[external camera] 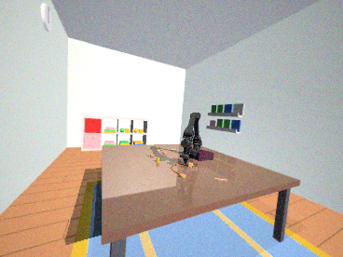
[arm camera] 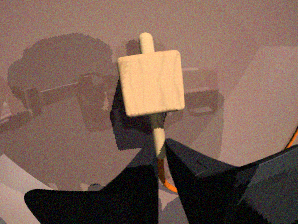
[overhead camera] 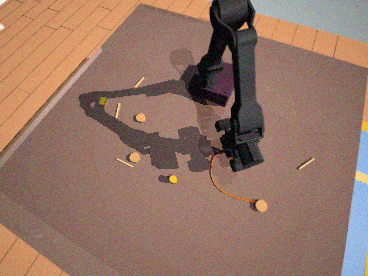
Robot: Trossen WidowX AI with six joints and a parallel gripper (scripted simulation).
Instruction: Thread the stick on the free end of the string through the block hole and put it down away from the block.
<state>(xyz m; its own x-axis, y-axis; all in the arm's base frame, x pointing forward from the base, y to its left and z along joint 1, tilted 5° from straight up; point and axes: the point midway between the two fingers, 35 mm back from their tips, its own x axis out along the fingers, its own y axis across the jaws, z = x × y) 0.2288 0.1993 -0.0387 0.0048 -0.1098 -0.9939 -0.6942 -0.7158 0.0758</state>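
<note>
Now: gripper tip 10 mm to the right of the thin wooden stick and 10 mm past it. From my gripper tip the other things lie so: small wooden block 30 mm to the left, 30 mm behind; yellow cylinder 200 mm ahead, 120 mm to the right; yellow cube 590 mm to the right, 50 mm ahead, 10 mm below.
</note>
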